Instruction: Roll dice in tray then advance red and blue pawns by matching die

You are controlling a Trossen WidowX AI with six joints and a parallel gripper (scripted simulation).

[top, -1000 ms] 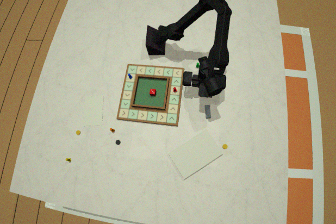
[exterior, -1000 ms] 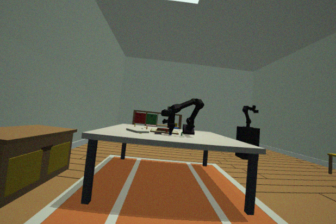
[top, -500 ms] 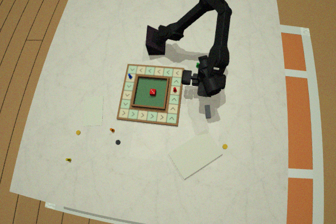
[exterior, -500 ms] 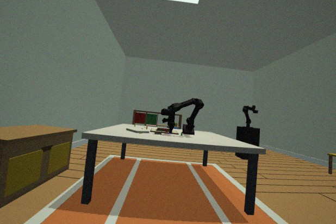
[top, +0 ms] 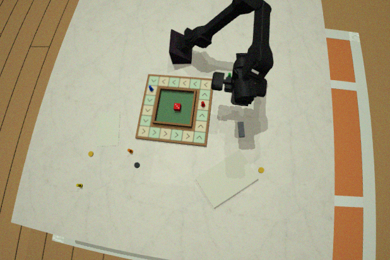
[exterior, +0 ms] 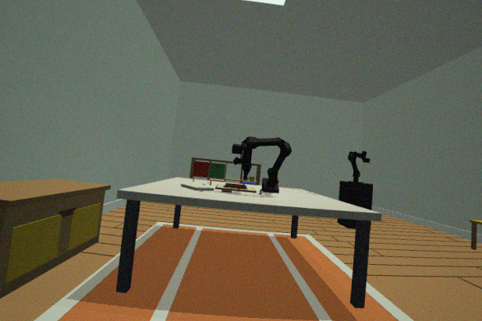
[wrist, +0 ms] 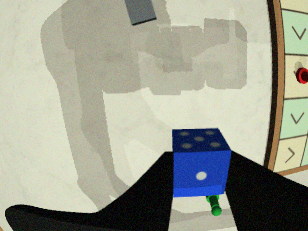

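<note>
My gripper tip is now 30 mm short of the red pawn, 130 mm to the left of it and 70 mm above it. Round my gripper tip: green tray 50 mm ahead, 240 mm to the right, 90 mm below; then green pawn 110 mm behind, 40 mm to the right, 80 mm below; then grey block 110 mm ahead, 30 mm to the left, 90 mm below.
</note>
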